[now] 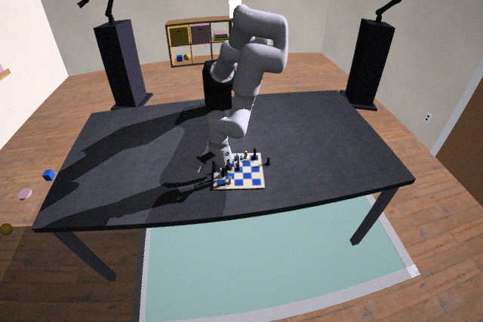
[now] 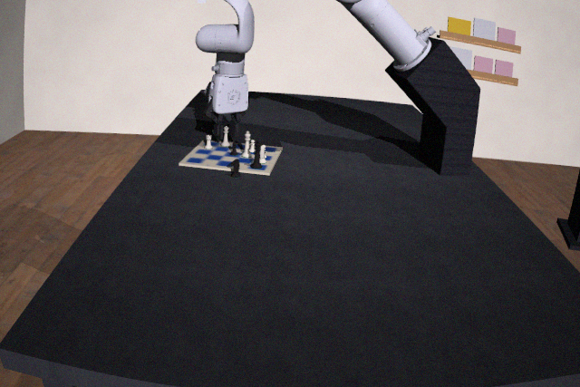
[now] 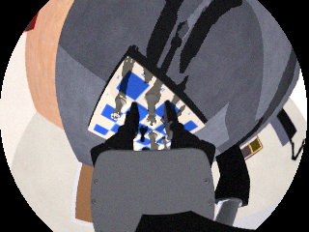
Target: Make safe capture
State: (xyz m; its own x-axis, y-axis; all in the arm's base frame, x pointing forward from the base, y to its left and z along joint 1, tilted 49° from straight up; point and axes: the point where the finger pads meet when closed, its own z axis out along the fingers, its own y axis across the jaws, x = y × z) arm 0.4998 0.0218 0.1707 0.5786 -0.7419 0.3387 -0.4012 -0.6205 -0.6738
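Now: the blue-and-cream chessboard 50 mm behind my hand, 70 mm to the left of it and 40 mm below it. Also, from my hand: white piece (90 mm behind, 60 mm to the left, 10 mm below).
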